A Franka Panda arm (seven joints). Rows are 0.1 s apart.
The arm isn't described. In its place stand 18 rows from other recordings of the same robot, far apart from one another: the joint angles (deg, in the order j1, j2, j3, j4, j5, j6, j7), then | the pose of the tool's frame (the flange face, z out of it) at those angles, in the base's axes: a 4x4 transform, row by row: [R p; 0 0 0 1], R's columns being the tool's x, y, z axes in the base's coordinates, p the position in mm.
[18.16, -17.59, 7.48, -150.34, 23.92, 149.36, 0.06] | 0.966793, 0.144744, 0.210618, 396.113; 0.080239, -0.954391, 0.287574, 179.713; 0.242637, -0.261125, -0.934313, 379.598; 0, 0, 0, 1
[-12.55, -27.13, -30.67, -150.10, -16.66, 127.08, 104.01] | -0.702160, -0.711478, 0.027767, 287.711; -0.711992, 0.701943, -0.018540, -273.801; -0.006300, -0.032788, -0.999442, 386.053; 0, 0, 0, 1
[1.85, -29.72, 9.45, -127.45, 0.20, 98.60, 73.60] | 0.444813, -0.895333, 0.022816, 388.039; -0.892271, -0.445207, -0.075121, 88.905; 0.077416, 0.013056, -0.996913, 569.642; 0, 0, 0, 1
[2.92, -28.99, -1.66, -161.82, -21.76, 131.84, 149.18] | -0.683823, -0.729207, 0.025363, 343.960; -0.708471, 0.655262, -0.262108, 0.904; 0.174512, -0.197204, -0.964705, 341.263; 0, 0, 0, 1
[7.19, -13.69, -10.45, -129.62, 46.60, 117.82, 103.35] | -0.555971, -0.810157, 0.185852, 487.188; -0.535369, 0.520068, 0.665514, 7.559; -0.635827, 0.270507, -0.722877, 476.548; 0, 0, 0, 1
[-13.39, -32.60, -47.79, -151.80, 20.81, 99.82, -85.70] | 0.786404, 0.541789, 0.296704, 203.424; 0.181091, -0.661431, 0.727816, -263.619; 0.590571, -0.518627, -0.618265, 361.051; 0, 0, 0, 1
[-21.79, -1.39, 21.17, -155.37, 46.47, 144.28, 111.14] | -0.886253, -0.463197, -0.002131, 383.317; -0.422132, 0.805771, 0.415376, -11.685; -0.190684, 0.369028, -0.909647, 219.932; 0, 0, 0, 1
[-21.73, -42.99, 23.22, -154.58, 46.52, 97.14, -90.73] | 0.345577, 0.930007, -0.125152, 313.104; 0.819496, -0.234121, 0.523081, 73.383; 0.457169, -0.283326, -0.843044, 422.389; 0, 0, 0, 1
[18.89, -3.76, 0.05, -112.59, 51.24, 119.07, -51.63] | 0.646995, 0.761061, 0.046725, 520.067; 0.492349, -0.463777, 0.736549, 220.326; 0.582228, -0.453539, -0.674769, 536.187; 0, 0, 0, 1
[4.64, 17.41, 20.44, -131.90, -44.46, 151.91, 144.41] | 0.121403, -0.958705, 0.257189, 469.379; -0.977343, -0.160715, -0.137740, 244.368; 0.173386, -0.234640, -0.956494, 226.969; 0, 0, 0, 1
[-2.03, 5.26, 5.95, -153.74, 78.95, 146.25, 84.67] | -0.859911, -0.484408, 0.160938, 377.635; -0.322048, 0.759479, 0.565222, 13.636; -0.396027, 0.434211, -0.809088, 183.483; 0, 0, 0, 1
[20.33, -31.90, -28.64, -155.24, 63.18, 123.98, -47.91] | 0.932159, 0.210683, 0.294434, 374.674; -0.159009, -0.492377, 0.855734, -10.961; 0.325261, -0.844498, -0.425474, 400.680; 0, 0, 0, 1
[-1.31, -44.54, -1.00, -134.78, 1.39, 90.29, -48.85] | 0.684258, 0.729237, 0.002085, 309.401; 0.728702, -0.683860, 0.036442, -11.490; 0.028001, -0.023416, -0.999334, 590.086; 0, 0, 0, 1
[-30.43, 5.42, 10.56, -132.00, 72.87, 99.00, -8.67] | 0.721549, -0.655840, 0.221903, 483.898; -0.360523, -0.082278, 0.929115, -81.652; -0.591092, -0.750403, -0.295813, 320.512; 0, 0, 0, 1
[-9.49, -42.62, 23.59, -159.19, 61.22, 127.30, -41.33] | 0.895327, 0.355993, 0.267692, 334.046; 0.163900, -0.822151, 0.545164, 103.797; 0.414158, -0.444225, -0.794441, 423.218; 0, 0, 0, 1
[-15.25, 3.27, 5.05, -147.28, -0.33, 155.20, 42.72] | 0.604391, -0.792614, 0.080467, 450.300; -0.794556, -0.607076, -0.011860, -80.463; 0.058250, -0.056767, -0.996687, 250.550; 0, 0, 0, 1
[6.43, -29.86, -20.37, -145.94, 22.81, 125.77, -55.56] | 0.794046, 0.549129, 0.260669, 395.336; 0.414545, -0.802839, 0.428489, -87.494; 0.444571, -0.232181, -0.865129, 454.721; 0, 0, 0, 1
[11.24, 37.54, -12.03, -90.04, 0.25, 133.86, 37.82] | 0.799527, -0.587795, 0.123507, 712.343; -0.576045, -0.808643, -0.119452, 13.256; 0.170086, 0.024360, -0.985128, 275.832; 0, 0, 0, 1
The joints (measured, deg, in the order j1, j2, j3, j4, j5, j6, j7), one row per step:
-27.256, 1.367, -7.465, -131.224, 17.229, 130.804, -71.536
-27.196, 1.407, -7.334, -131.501, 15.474, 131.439, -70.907
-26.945, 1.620, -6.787, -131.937, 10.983, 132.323, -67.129
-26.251, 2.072, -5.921, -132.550, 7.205, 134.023, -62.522
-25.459, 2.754, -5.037, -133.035, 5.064, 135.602, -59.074
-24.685, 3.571, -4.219, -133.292, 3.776, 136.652, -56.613
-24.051, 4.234, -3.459, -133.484, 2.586, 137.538, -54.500
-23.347, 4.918, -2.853, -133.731, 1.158, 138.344, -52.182
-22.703, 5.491, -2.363, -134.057, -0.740, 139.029, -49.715
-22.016, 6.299, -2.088, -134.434, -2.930, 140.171, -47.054
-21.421, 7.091, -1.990, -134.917, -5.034, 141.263, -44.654
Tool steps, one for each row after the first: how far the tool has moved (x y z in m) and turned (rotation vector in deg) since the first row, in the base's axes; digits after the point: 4 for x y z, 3 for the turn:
0.0000, 0.0008, -0.0017, -1.256, 0.676, 0.637
0.0019, 0.0055, -0.0058, -3.865, 2.987, 0.648
0.0082, 0.0160, -0.0119, -6.378, 4.559, 0.053
0.0155, 0.0279, -0.0192, -7.866, 5.320, -0.324
0.0225, 0.0398, -0.0268, -8.638, 5.932, -0.306
0.0285, 0.0504, -0.0327, -9.365, 6.359, -0.187
0.0334, 0.0608, -0.0394, -10.156, 6.946, -0.143
0.0367, 0.0702, -0.0457, -11.190, 7.670, -0.041
0.0396, 0.0783, -0.0538, -12.472, 8.239, -0.064
0.0406, 0.0848, -0.0625, -13.626, 8.833, -0.094

